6 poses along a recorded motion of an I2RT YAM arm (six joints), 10 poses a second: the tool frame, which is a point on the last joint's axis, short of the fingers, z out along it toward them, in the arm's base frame.
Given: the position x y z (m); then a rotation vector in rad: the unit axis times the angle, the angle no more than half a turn.
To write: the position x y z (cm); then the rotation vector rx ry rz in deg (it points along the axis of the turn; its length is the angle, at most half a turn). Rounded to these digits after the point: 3 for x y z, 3 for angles.
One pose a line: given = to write
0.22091, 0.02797, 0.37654, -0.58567, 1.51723, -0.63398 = 22.091, 2.797, 37.654, -33.556, 86.931, -36.324
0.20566, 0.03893, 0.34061, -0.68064, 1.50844, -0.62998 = 20.566, 3.893, 34.061, -38.998, 86.427, -36.095
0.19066, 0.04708, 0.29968, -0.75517, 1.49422, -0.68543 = 19.066, 4.708, 29.968, -43.268, 85.612, -39.272
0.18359, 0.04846, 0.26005, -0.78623, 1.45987, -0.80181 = 18.359, 4.846, 26.005, -45.048, 83.644, -45.940
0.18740, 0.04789, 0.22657, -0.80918, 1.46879, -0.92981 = 18.740, 4.789, 22.657, -46.363, 84.155, -53.274
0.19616, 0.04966, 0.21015, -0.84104, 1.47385, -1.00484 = 19.616, 4.966, 21.015, -48.188, 84.445, -57.573
